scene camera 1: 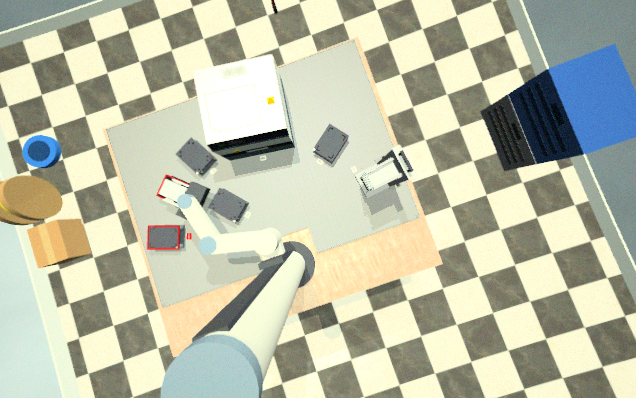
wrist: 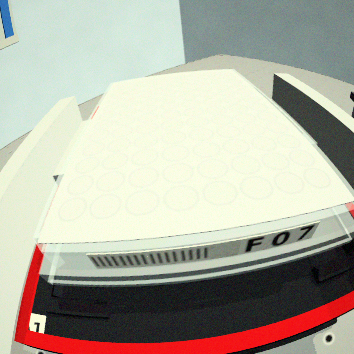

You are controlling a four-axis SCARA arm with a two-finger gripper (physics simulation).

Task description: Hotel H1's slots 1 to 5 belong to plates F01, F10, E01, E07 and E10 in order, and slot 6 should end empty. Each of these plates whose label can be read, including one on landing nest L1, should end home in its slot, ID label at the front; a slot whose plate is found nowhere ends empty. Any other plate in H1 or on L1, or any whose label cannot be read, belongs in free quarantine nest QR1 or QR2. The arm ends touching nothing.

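Frame: origin at the arm's base, x ahead, y left, z up, level; metres.
Seen in the pictures: gripper, fingertip midpoint: (scene camera 1: 168, 189) (wrist: 176, 96).
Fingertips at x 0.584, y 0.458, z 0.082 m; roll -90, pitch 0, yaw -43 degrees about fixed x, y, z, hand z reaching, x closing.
Observation:
Pixels of each thing's top centre, then the offset from my fingertips to it. "spot": a spot on its surface instead.
- Plate F07 at its top centre: (wrist: 180, 108) (scene camera 1: 172, 191) 0.003 m up, 0.016 m back, 0.017 m right
- tall rack at a spot on its surface: (scene camera 1: 406, 161) spot: 0.277 m up, 0.296 m back, 1.086 m right
- third dark nest at its top centre: (scene camera 1: 330, 142) 0.013 m down, 0.050 m back, 0.868 m right
- large white instrument at its top centre: (scene camera 1: 239, 99) 0.177 m up, 0.219 m ahead, 0.530 m right
Plate F07 (scene camera 1: 169, 187) (wrist: 190, 150) is white, with its readable ID label facing the wrist camera. My gripper (scene camera 1: 174, 189) (wrist: 176, 96) is shut on it, one finger along each long side. The plate is at a red-rimmed nest (wrist: 175, 345) marked 1, low over it or in it; whether it rests there I cannot tell. The nest's dark floor shows in front of the label. Hotel H1 appears to be the tall rack (scene camera 1: 406, 161) at the table's right edge, seen from above; its slots and plate labels are hidden.
Another red-rimmed nest (scene camera 1: 164, 237) is empty. Dark nests (scene camera 1: 196, 156) (scene camera 1: 228, 205) stand near the gripper, and a third dark nest (scene camera 1: 331, 144) farther right; their labels are too small to read. A large white instrument (scene camera 1: 235, 110) stands at the back.

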